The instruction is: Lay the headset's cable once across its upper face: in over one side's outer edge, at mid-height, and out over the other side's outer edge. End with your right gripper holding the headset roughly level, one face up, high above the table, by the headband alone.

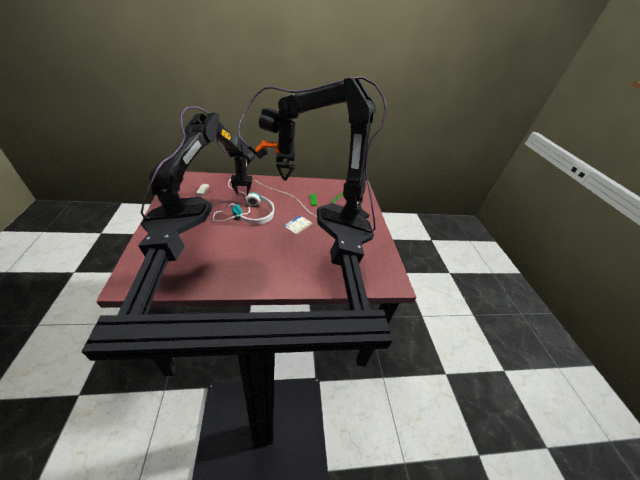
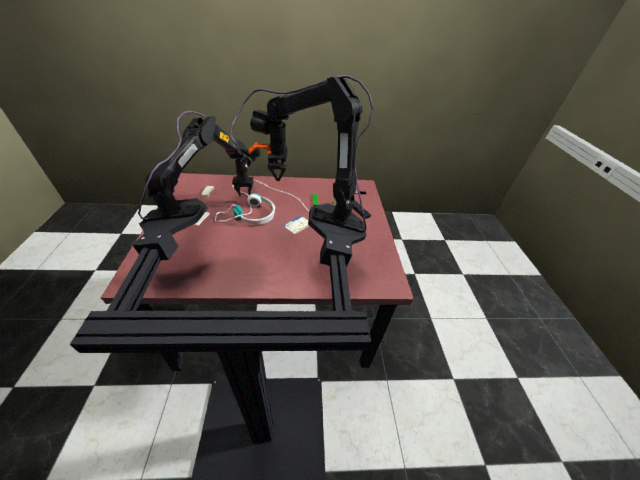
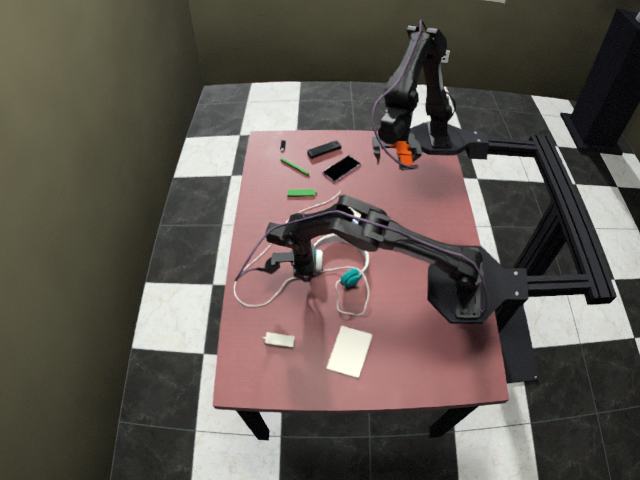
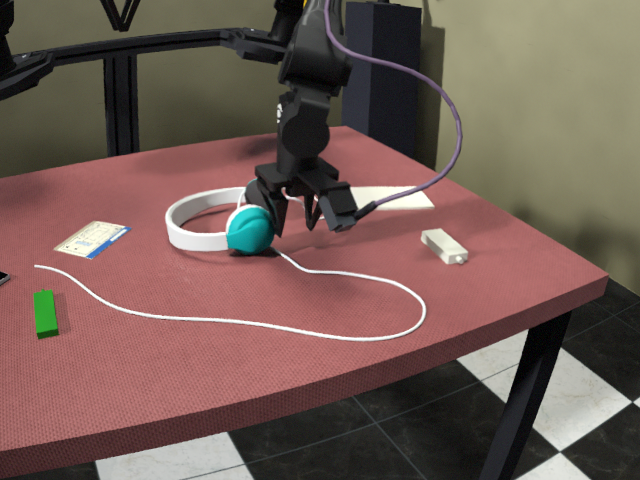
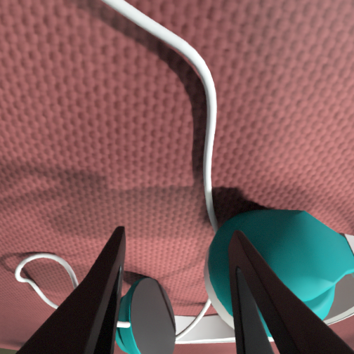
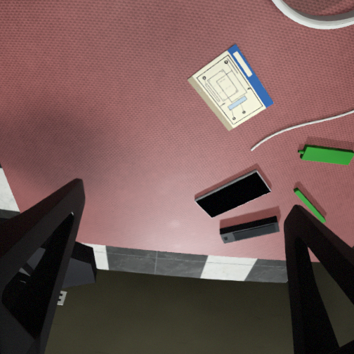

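Where they show: left gripper, between the fingertips: [image 1: 242, 195] [image 2: 244, 196] [image 3: 306, 275] [image 4: 294, 232]; right gripper, between the fingertips: [image 1: 284, 173] [image 2: 278, 174] [image 3: 393, 164] [image 4: 120, 31]; left arm's base, origin of its link: [image 1: 176, 212] [image 2: 172, 213] [image 3: 467, 282] [image 4: 281, 44]; right arm's base, origin of its link: [image 1: 346, 221] [image 2: 338, 221] [image 3: 438, 135] [image 4: 3, 77].
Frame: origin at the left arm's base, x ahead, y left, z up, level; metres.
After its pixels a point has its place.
The white headset with teal cups lies on the red table; its headband [image 1: 258, 222] {x 0.273, y -0.230, z -0.240 m} [image 3: 367, 255] {x 0.271, y -0.213, z -0.221 m} [image 4: 199, 241] {x 0.441, y -0.253, z -0.228 m} arches away from the cups. Its white cable [image 3: 253, 305] {x 0.618, y -0.002, z -0.257 m} [image 4: 248, 323] {x 0.617, y -0.226, z -0.258 m} [image 5: 212, 110] runs from beside the near cup [image 4: 250, 230] {x 0.466, y -0.183, z -0.209 m} [image 5: 280, 245] in a wide loop over the table. A thinner cord loop lies by the other cup [image 3: 351, 277] {x 0.317, y -0.109, z -0.199 m} [image 5: 150, 315]. My left gripper [image 1: 242, 192] {x 0.460, y -0.116, z -0.224 m} [image 4: 295, 231] {x 0.460, y -0.116, z -0.224 m} [image 5: 178, 236] points down, partly open and empty, low beside the near cup. My right gripper [image 1: 285, 176] {x 0.221, y -0.351, z 0.072 m} [image 6: 188, 201] is open and empty, high above the table.
A white pad [image 3: 349, 352] {x 0.300, y 0.123, z -0.256 m} and white stick [image 3: 279, 339] {x 0.515, y 0.109, z -0.245 m} [image 4: 443, 246] {x 0.529, y 0.098, z -0.245 m} lie near the left arm. A booklet [image 4: 93, 238] {x 0.313, y -0.420, z -0.259 m} [image 6: 230, 87], phone [image 3: 341, 168] {x 0.394, y -0.638, z -0.253 m} [image 6: 233, 194], black block [image 3: 324, 149] {x 0.471, y -0.729, z -0.240 m}, green block [image 3: 301, 192] {x 0.532, y -0.491, z -0.251 m} [image 4: 45, 312] {x 0.541, y -0.491, z -0.251 m} and green pen [image 3: 295, 166] {x 0.576, y -0.627, z -0.251 m} lie beyond the headset.
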